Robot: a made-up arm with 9 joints. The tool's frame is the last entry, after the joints.
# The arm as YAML. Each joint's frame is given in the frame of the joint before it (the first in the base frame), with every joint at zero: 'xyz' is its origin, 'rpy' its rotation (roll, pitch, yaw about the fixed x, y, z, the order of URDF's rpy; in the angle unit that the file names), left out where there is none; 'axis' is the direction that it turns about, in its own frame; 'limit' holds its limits. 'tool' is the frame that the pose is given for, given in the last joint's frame.
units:
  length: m
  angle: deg
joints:
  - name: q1
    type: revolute
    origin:
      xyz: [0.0, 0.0, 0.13]
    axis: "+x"
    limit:
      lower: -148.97
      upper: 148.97
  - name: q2
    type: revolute
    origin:
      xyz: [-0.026, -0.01, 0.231]
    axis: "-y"
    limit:
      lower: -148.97
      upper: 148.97
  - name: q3
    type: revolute
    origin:
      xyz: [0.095, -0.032, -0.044]
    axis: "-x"
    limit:
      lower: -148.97
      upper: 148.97
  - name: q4
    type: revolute
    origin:
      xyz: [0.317, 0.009, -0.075]
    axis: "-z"
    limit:
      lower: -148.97
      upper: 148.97
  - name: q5
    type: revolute
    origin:
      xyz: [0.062, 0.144, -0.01]
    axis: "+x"
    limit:
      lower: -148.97
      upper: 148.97
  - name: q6
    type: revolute
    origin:
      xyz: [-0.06, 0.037, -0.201]
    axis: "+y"
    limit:
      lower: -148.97
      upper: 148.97
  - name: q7
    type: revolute
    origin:
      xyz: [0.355, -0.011, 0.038]
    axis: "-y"
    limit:
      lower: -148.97
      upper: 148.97
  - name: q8
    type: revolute
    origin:
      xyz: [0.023, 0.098, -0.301]
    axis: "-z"
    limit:
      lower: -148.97
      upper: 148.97
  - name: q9
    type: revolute
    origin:
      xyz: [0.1, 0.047, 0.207]
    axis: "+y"
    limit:
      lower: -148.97
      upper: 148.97
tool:
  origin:
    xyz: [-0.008, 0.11, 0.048]
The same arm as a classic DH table. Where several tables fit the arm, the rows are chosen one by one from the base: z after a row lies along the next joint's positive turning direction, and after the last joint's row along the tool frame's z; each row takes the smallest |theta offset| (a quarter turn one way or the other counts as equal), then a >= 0, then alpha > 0; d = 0 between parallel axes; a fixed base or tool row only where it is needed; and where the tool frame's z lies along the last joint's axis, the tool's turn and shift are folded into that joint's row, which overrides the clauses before.
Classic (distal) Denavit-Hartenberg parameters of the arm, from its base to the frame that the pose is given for. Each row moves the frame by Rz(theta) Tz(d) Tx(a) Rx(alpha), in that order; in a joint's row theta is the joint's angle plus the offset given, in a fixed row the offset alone. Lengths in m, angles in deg.
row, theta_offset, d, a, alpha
base (fixed), 90, 0.13, 0, 90
q1, 90, -0.026, 0.231, -90
q2, 0, 0.042, -0.044, -90
q3, 90, -0.412, 0.009, -90
q4, 0, 0.085, 0.144, -90
q5, -90, 0.002, 0.201, -90
q6, 83.89, 0, -0.357, 180
q7, -6.11, -0.124, -0.023, -90
q8, 0, 0.094, -0.1, -90
q9, 0, 0.157, 0.008, -90
tool (fixed), 180, 0.048, 0, 0
Joint limits (deg, base to tool): -148.97..148.97 -148.97..148.97 -148.97..148.97 -148.97..148.97 -148.97..148.97 -148.97..148.97 -148.97..148.97 -148.97..148.97 -148.97..148.97

